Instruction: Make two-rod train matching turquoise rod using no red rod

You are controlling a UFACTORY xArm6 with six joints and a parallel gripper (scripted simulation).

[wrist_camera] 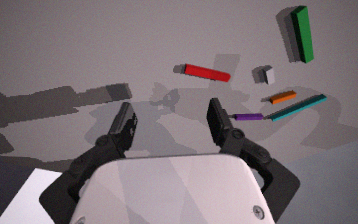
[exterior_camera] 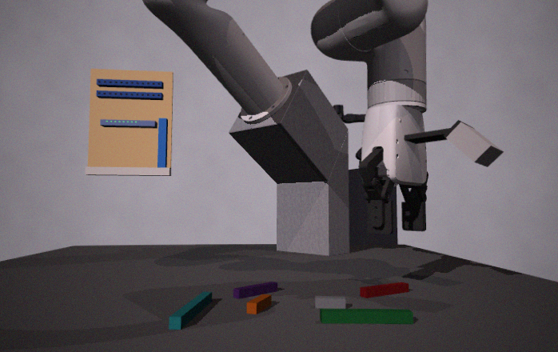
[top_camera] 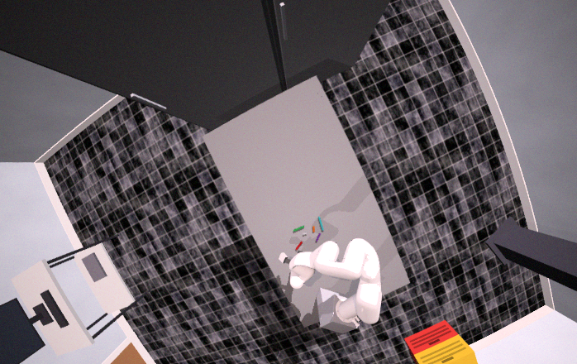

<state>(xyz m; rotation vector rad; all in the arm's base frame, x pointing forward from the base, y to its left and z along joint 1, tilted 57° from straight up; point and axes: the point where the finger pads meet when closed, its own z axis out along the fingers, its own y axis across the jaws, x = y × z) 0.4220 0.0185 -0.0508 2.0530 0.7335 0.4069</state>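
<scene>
My gripper is now 40 mm short of the orange rod, 210 mm to the left of it and 70 mm above it. Also, from my hand: green rod (120 mm ahead, 140 mm to the right, 70 mm below); grey rod (70 mm ahead, 140 mm to the right, 70 mm below); red rod (30 mm ahead, 50 mm to the right, 70 mm below).
</scene>
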